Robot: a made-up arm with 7 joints.
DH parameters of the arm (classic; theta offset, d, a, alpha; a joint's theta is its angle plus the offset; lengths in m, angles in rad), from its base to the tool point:
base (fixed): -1.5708 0.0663 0 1.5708
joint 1: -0.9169 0 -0.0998 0
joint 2: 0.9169 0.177 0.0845 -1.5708
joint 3: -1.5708 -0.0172 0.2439 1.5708
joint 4: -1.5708 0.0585 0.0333 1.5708
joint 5: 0 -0.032 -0.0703 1.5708
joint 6: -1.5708 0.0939 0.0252 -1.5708
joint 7: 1.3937 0 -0.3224 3.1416
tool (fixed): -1.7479 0.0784 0 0
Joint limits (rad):
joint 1: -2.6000..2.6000
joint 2: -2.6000..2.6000
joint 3: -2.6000..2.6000
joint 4: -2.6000..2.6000
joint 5: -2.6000..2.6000
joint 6: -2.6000..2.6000
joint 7: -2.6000..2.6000
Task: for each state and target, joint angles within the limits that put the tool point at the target. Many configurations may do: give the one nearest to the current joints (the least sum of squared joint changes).
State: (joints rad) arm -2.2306 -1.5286 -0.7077 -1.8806 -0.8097 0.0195 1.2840
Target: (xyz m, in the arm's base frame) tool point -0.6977 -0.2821 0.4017
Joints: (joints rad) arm -1.7246 -1.3995 -0.3803 -1.5685 -0.9125 -0.3524 1.0882
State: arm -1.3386 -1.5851 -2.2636 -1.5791 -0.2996 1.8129 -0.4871
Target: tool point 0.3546 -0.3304 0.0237
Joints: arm -1.6333 -1.8443 -2.6000 -1.2132 -0.5976 1.5726 -0.6950
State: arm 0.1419 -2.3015 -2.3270 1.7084 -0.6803 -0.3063 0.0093
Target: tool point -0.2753 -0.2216 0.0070
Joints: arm -0.0193 -2.2849 -2.2340 1.0457 -0.5518 -0.1019 0.6330
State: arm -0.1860 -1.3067 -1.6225 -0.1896 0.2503 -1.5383 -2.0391
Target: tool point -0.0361 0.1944 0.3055
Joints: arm -0.3680 -1.4219 -1.3976 -0.1649 0.1827 -1.5455 -1.9741
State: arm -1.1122 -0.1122 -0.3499 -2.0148 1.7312 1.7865 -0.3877
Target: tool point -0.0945 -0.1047 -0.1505
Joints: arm -1.2131 -0.1494 -0.3694 -1.9455 1.5603 1.7537 -0.5057
